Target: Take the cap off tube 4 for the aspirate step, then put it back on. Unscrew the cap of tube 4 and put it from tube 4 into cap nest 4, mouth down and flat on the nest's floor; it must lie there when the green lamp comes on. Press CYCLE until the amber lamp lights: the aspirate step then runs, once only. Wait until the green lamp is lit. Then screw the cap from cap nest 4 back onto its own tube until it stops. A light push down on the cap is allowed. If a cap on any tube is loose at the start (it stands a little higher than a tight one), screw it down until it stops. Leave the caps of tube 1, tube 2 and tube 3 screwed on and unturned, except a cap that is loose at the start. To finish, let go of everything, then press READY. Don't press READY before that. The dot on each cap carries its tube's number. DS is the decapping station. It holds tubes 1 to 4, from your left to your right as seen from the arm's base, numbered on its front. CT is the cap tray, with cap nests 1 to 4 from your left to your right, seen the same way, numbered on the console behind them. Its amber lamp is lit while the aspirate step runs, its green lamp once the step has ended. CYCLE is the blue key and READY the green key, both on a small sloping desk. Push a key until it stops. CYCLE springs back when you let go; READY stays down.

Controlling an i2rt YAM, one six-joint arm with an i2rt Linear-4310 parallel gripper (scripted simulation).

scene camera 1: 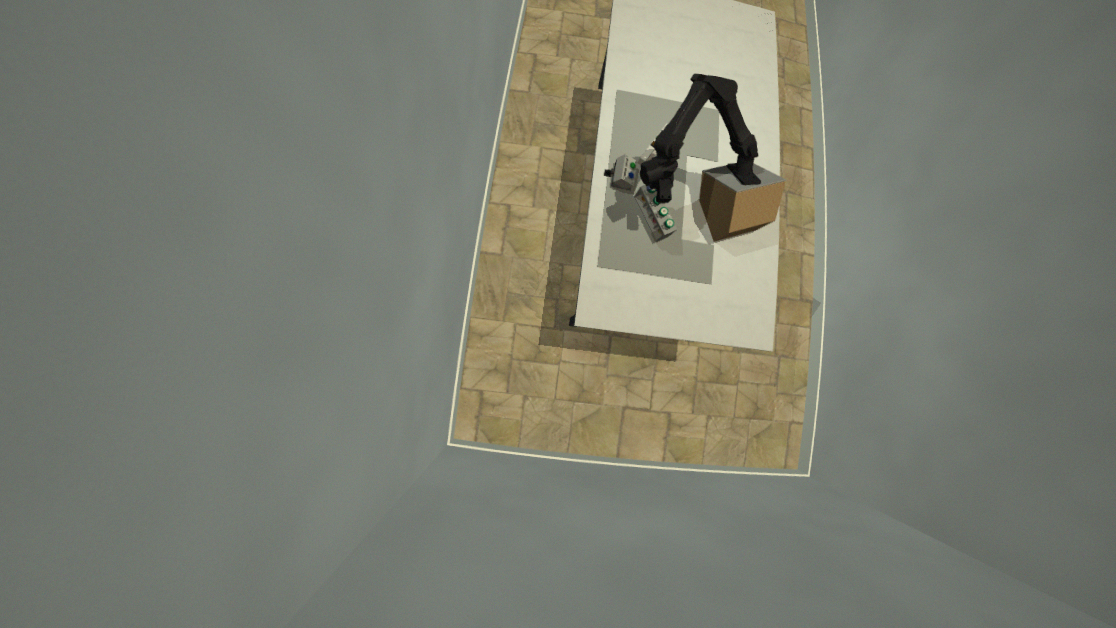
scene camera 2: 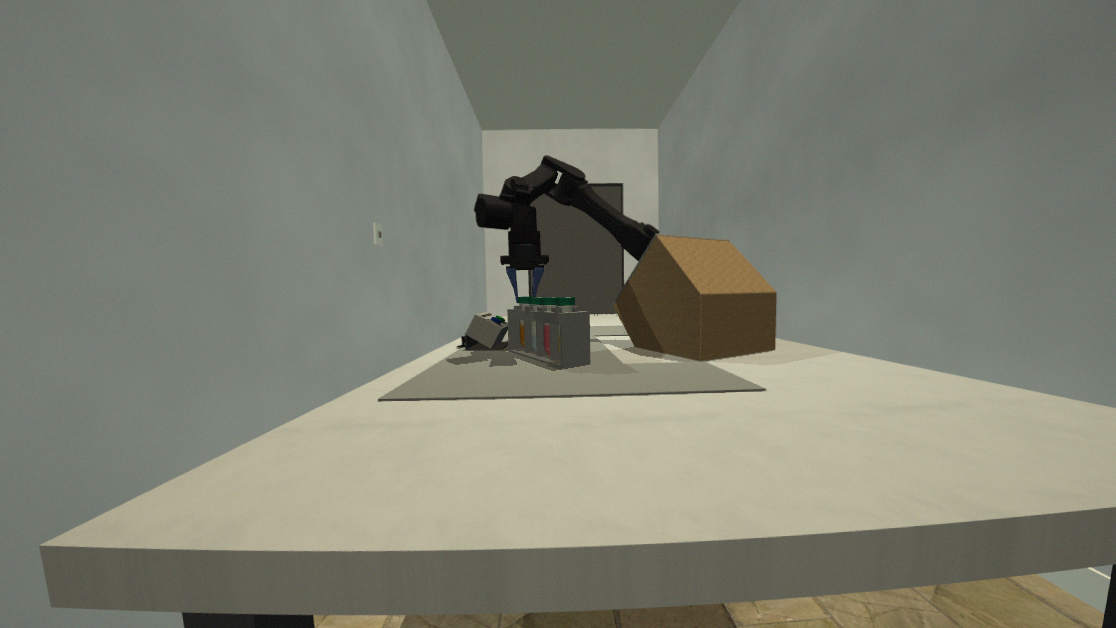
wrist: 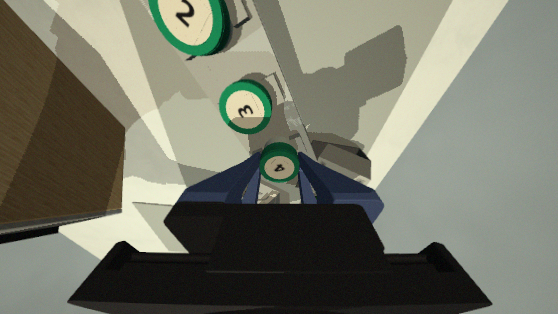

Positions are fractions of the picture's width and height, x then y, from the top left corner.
I see my gripper (wrist: 0.50,0.50) and a sloping key desk (scene camera 2: 0.43,0.52).
The sloping key desk shows as well in scene camera 1 (scene camera 1: 0.56,0.27) and in the wrist view (wrist: 0.60,0.50).
